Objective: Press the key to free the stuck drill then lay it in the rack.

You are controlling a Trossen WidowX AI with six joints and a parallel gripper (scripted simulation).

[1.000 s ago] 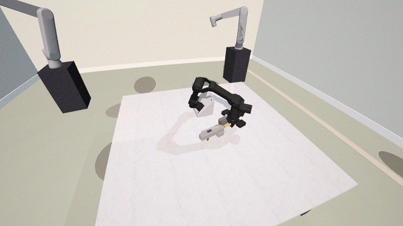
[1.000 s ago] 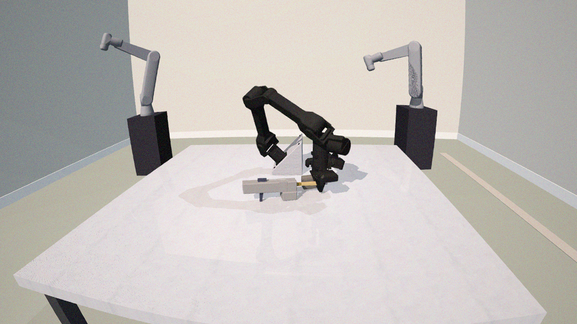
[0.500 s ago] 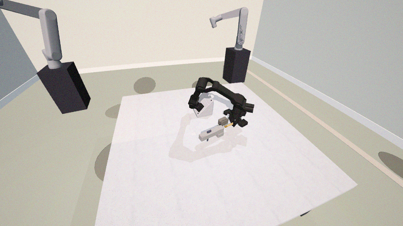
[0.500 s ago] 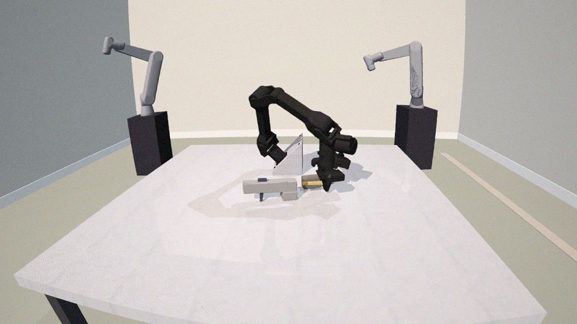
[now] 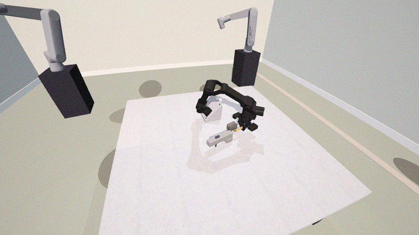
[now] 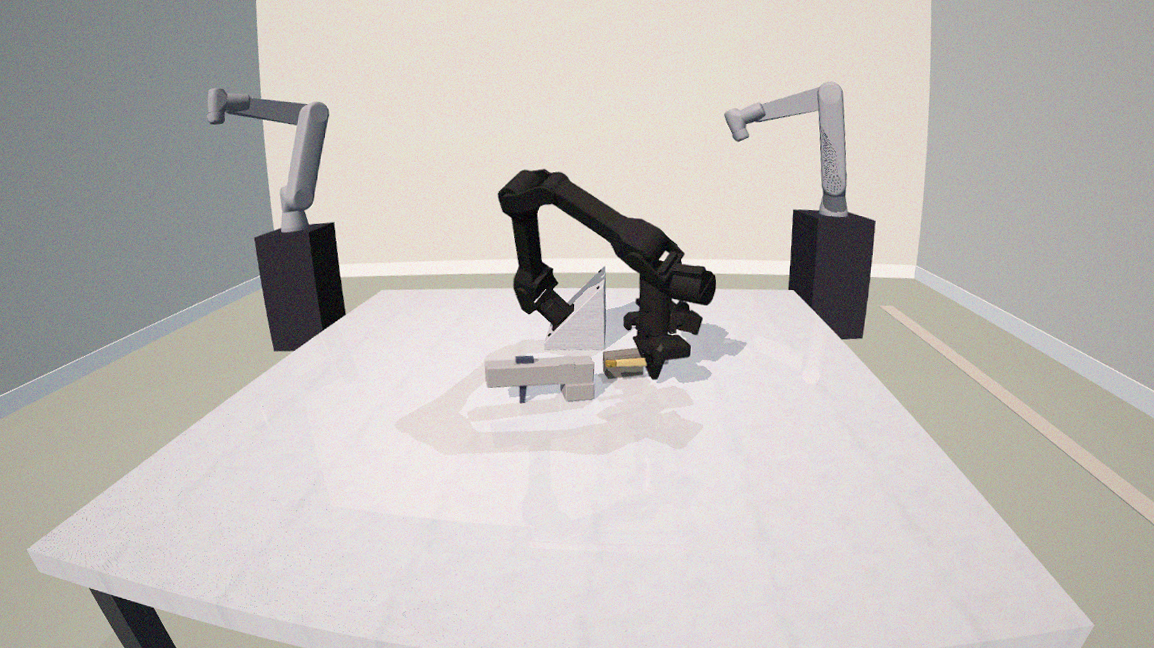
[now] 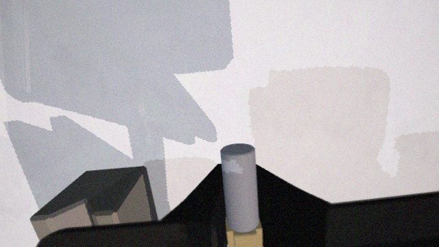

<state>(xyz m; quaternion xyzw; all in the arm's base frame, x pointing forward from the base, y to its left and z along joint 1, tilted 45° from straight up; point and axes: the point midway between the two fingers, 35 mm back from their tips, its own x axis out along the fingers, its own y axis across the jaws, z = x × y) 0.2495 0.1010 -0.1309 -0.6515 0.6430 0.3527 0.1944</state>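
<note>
My gripper tip is now 4 cm to the left of the drill, 4 cm below it and 1 cm short of it. The rest, counted from my gripper tip: rack 7 cm behind, 5 cm to the right; then light grey housing 20 cm to the right, 4 cm ahead, 3 cm above; then dark key 23 cm to the right, 5 cm ahead, 4 cm above.
</note>
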